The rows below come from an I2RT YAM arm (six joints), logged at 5 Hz.
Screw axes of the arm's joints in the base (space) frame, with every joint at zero. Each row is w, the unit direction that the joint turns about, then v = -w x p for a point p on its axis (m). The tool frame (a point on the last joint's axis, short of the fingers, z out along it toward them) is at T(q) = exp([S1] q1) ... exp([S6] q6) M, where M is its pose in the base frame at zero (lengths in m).
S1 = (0, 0, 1, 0.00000, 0.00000, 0.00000)
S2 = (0, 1, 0, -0.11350, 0.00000, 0.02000)
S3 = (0, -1, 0, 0.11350, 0.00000, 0.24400)
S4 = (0, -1, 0, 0.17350, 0.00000, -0.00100)
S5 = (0, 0, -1, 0.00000, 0.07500, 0.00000)
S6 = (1, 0, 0, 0.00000, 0.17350, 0.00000)
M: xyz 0.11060 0.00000 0.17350 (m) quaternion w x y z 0.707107 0 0.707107 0
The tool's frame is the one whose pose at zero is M.
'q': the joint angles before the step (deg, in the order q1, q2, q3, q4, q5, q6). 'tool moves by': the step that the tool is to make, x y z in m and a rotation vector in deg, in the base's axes. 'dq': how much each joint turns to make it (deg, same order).
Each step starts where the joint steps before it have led.
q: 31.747, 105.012, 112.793, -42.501, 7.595, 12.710
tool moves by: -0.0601, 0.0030, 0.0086, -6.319, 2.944, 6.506
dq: 5.508, -8.375, -6.007, -7.875, 1.355, -3.454
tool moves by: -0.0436, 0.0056, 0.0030, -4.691, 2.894, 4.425
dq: 5.501, -4.284, -2.159, -7.262, 1.963, -0.551
